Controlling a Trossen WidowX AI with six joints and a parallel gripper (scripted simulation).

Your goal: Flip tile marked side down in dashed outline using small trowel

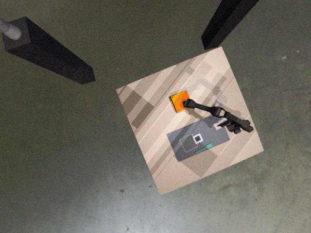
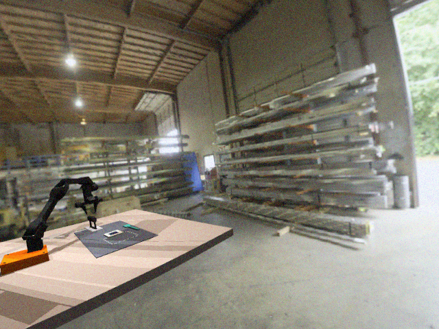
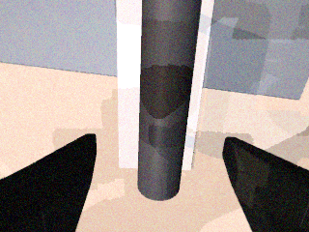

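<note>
The white tile is 9 cm ahead of my gripper tip, 32 cm to the right of it and 11 cm below it. Round my gripper tip: teal trowel 21 cm ahead, 27 cm to the right, 11 cm below.
</note>
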